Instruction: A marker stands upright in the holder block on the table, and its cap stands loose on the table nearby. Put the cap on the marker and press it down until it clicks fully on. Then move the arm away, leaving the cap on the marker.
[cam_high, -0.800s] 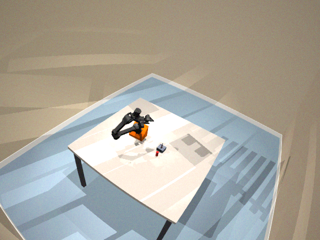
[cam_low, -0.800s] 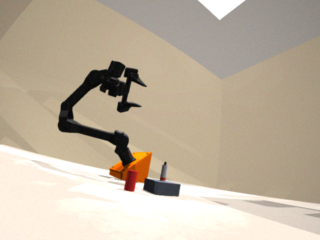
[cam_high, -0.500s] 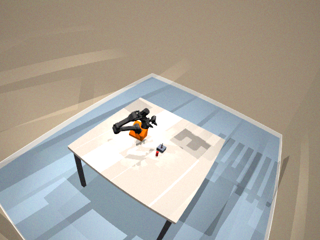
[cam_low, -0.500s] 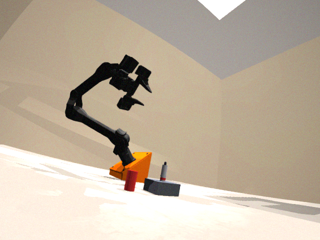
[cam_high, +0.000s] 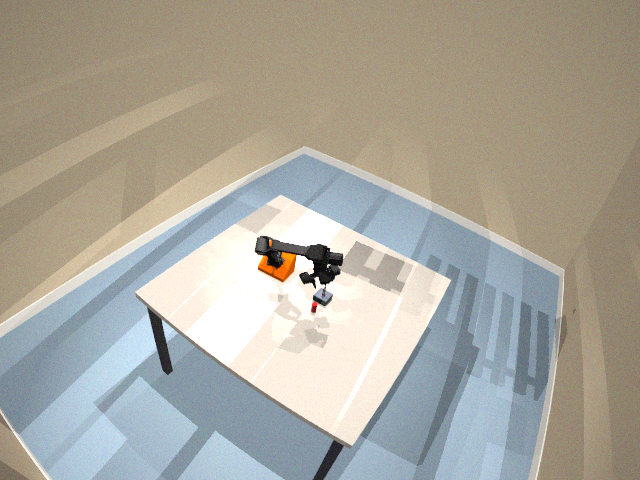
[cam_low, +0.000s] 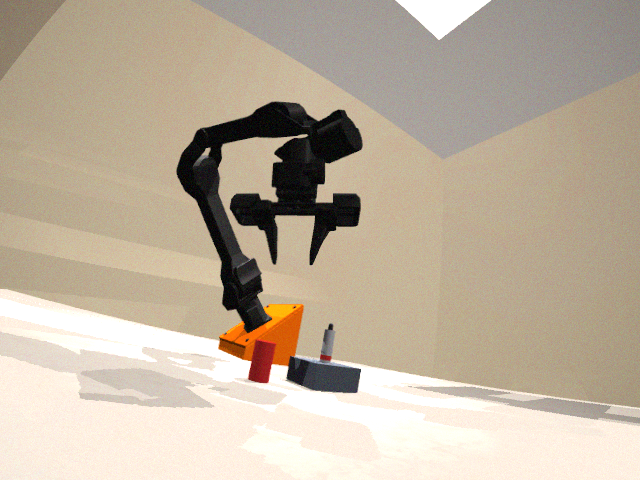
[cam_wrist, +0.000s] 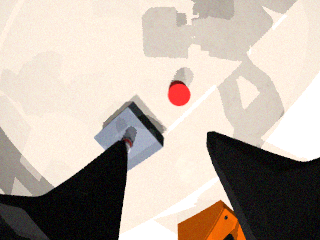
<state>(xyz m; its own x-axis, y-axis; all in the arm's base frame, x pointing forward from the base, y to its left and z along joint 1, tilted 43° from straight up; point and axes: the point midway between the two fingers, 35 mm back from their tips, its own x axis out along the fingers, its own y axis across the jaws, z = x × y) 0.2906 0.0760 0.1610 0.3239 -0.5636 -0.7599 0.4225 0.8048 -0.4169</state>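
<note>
My gripper tip is now 2 cm to the left of the red cap and 13 cm above it. From my gripper tip the other things lie so: grey holder block (2 cm behind, 8 cm to the left, 14 cm below).
</note>
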